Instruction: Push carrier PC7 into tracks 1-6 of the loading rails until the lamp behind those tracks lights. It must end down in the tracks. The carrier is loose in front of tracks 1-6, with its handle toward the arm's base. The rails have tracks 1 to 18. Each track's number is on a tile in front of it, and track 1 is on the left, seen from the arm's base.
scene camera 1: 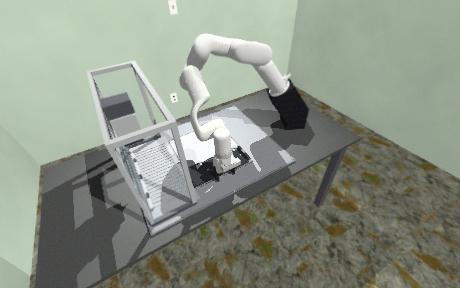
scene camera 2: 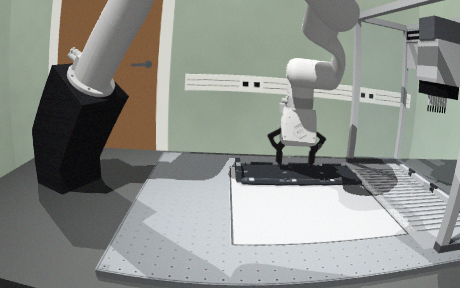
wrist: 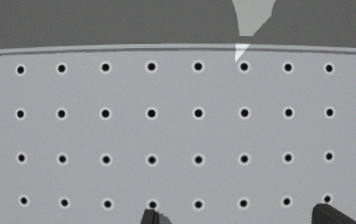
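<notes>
There's a carrier PC7 [scene camera 2: 294, 173] here, and you'd find the carrier PC7 in scene camera 1 [scene camera 1: 199, 172] too. The carrier PC7 is out of frame in the wrist view, though.
</notes>
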